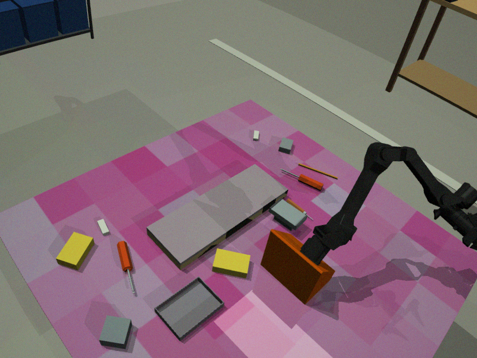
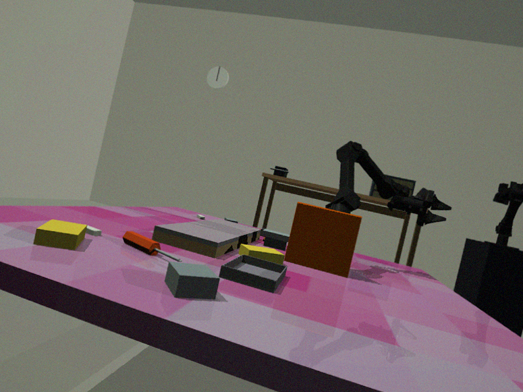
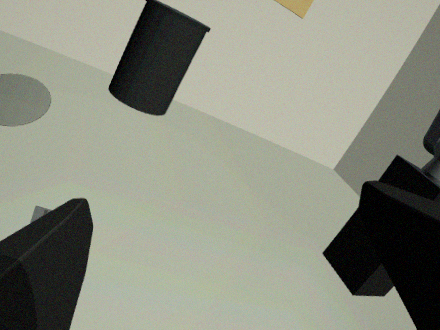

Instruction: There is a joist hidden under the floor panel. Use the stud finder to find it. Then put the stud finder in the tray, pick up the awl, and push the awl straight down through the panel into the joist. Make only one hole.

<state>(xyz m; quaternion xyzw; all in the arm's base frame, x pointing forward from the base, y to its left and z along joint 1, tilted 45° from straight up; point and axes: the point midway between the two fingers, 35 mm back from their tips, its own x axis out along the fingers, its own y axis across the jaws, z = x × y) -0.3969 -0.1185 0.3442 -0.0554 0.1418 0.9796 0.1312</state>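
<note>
The awl is 600 mm ahead of my gripper tip, 60 mm to the left of it and 260 mm below it. The rest, counted from my gripper tip: indicator light: 590 mm ahead, 140 mm to the left, 270 mm below; then thin stick: 690 mm ahead, 190 mm to the right, 260 mm below; then stud finder: 610 mm ahead, 140 mm to the left, 250 mm below.
</note>
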